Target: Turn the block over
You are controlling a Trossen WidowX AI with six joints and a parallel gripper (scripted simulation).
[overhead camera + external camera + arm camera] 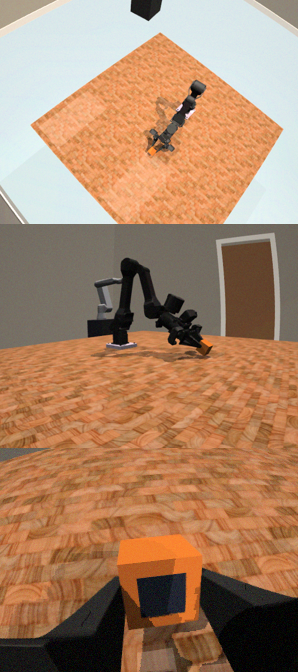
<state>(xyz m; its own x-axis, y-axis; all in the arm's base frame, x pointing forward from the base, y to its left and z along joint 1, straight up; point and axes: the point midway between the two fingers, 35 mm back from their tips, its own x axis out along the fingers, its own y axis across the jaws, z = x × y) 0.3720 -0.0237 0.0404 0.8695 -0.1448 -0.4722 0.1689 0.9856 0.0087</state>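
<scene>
My gripper tip is 10 mm past the orange block.
</scene>
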